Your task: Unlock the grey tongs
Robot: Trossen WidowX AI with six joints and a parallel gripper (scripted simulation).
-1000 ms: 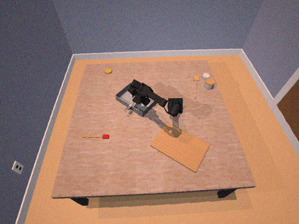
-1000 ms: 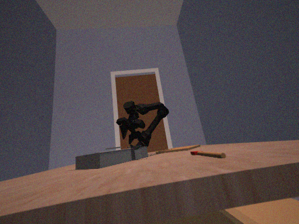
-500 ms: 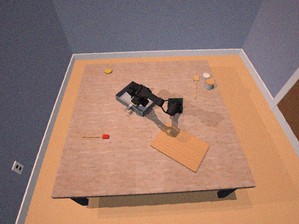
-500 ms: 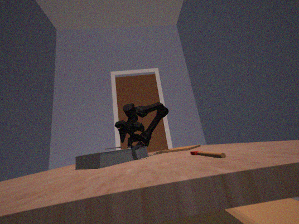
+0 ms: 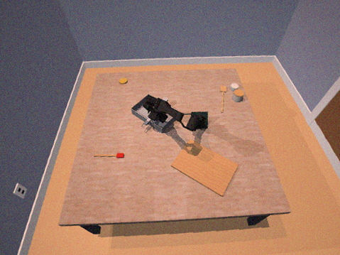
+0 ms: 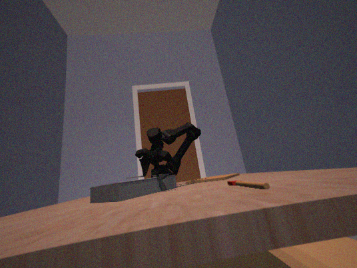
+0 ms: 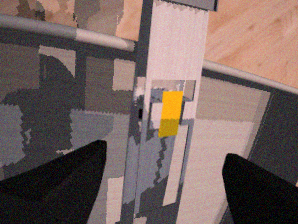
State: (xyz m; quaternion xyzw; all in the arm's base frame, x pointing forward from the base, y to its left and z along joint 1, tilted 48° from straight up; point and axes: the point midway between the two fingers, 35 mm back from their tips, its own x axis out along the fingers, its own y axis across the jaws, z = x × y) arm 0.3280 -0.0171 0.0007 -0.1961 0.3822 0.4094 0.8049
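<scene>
Right now the yellow lock piece is 30 mm to the left of my gripper tip and 10 mm above it. From my gripper tip the other things lie so: roasting tin 60 mm to the right, 30 mm below, 20 mm behind; then red-headed spatula 310 mm to the left, 230 mm ahead, 50 mm below; then wooden board 380 mm behind, 350 mm to the left, 50 mm below.
</scene>
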